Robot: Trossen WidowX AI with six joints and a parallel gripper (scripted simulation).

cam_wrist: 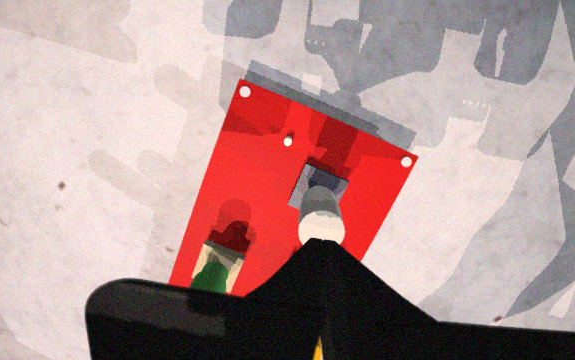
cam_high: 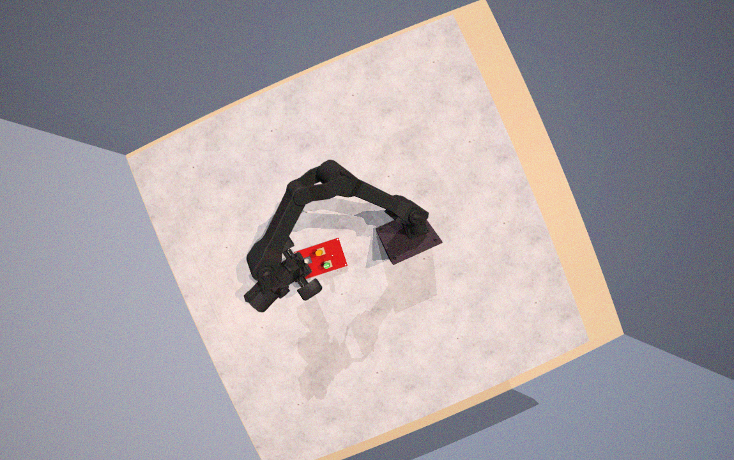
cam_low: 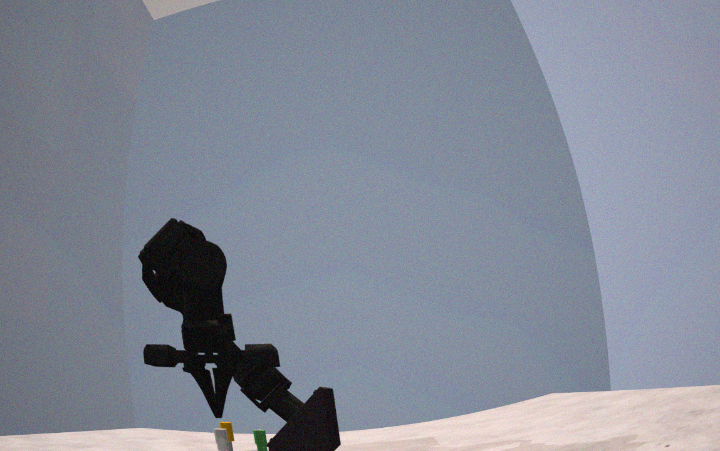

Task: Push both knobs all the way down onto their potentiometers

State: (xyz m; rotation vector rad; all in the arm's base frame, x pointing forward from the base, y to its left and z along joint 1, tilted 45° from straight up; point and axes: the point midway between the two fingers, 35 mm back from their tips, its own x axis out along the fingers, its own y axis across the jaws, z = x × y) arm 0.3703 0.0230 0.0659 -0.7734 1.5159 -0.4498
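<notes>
Now: the grey knob 40 mm below my gripper tip. Also, from my gripper tip: green knob (60 mm behind, 40 mm to the left, 30 mm below).
</notes>
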